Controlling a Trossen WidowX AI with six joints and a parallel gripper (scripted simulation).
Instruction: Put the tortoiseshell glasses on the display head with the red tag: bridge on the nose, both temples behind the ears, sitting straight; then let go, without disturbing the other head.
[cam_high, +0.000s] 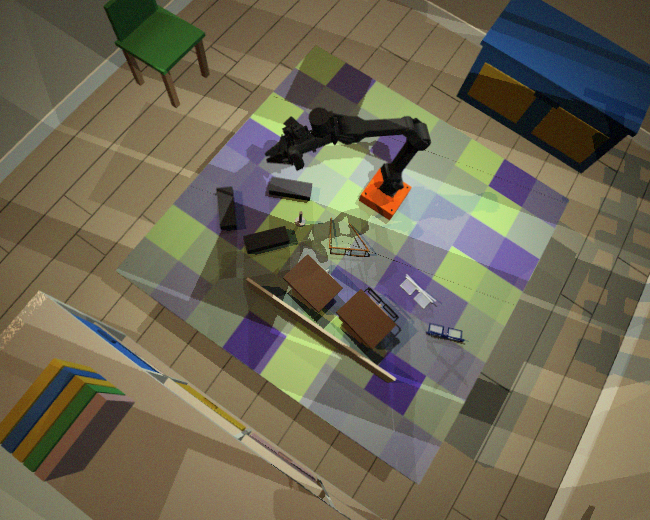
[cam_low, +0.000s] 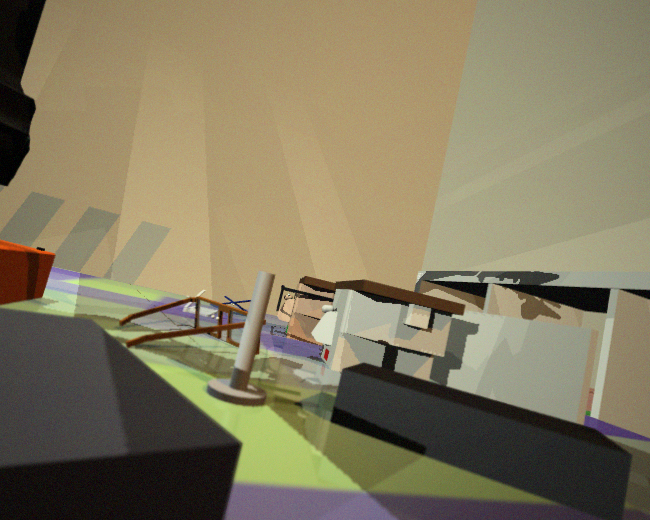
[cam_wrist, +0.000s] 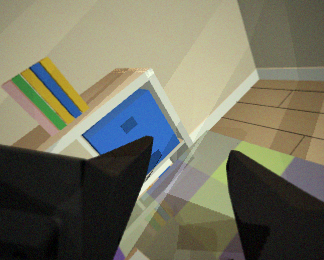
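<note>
Right now the thin pale post stand is 41 cm below my gripper tip, 11 cm to the left of it and 5 cm behind it. From my gripper tip the other things lie so: long plank: 41 cm to the left, 38 cm below, 25 cm ahead.
</note>
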